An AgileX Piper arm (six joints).
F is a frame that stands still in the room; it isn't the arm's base.
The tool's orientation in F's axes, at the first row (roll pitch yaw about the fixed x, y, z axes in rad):
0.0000, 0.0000, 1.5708
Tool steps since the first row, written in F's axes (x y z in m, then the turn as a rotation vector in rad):
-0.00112, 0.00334, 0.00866, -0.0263, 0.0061, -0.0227
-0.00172, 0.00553, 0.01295, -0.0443, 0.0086, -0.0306
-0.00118, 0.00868, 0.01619, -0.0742, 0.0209, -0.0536
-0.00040, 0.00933, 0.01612, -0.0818, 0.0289, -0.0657
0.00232, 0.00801, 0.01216, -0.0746, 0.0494, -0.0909
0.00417, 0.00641, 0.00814, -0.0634, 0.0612, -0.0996
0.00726, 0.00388, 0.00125, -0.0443, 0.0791, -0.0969
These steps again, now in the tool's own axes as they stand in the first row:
0.00334, 0.00112, 0.00866, 0.0061, 0.0263, -0.0227
0.00553, 0.00172, 0.01295, 0.0086, 0.0443, -0.0306
0.00868, 0.00118, 0.01619, 0.0209, 0.0742, -0.0536
0.00933, 0.00040, 0.01612, 0.0289, 0.0818, -0.0657
0.00801, -0.00232, 0.01216, 0.0494, 0.0746, -0.0909
0.00641, -0.00417, 0.00814, 0.0612, 0.0634, -0.0996
0.00388, -0.00726, 0.00125, 0.0791, 0.0443, -0.0969

